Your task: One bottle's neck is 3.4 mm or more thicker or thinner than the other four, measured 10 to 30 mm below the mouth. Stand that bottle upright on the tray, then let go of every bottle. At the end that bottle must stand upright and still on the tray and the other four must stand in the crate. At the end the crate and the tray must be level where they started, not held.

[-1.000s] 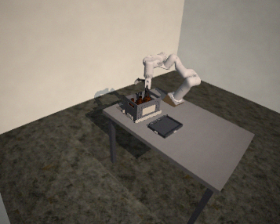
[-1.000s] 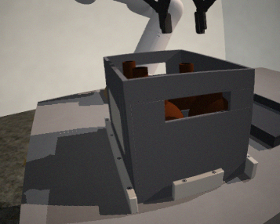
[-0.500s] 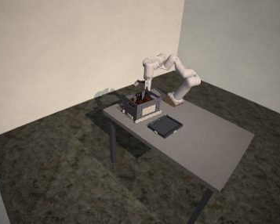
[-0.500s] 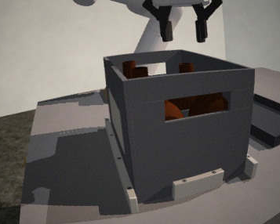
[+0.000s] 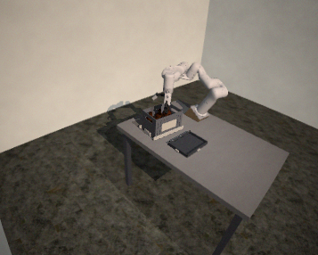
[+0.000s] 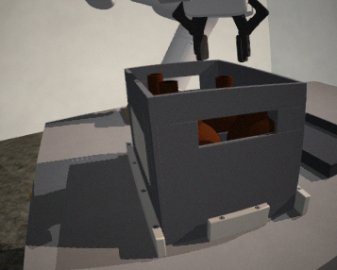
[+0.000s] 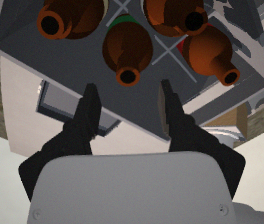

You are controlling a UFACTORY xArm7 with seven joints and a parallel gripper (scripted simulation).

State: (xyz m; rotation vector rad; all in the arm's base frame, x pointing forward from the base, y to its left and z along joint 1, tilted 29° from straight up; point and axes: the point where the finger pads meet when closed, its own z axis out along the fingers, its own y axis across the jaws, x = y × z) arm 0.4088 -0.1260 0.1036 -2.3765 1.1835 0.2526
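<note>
Right now my hand is 120 mm above the dark grey crate and 40 mm to the left of it. The rest, counted from my hand: dark flat tray 250 mm to the left, 190 mm below, 10 mm behind; then glass bottle 120 mm below, 100 mm behind, 70 mm to the right.
</note>
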